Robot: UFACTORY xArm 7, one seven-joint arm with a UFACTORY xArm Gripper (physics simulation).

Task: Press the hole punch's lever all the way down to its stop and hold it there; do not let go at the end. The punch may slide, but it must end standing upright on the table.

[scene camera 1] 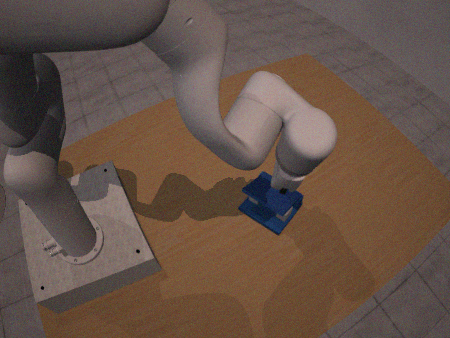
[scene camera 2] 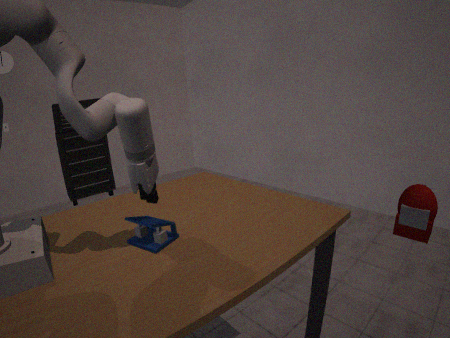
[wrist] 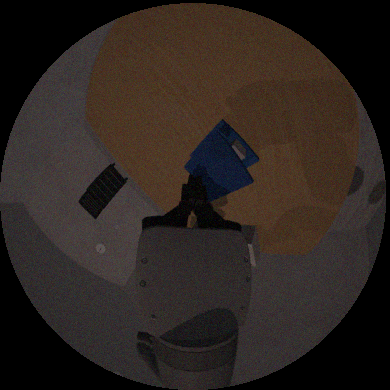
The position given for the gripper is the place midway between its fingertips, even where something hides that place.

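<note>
Blue hole punch (scene camera 1: 252,208), (scene camera 2: 146,238), (wrist: 246,154) visible; likewise the gripper (scene camera 2: 152,201), (wrist: 192,182).
</note>
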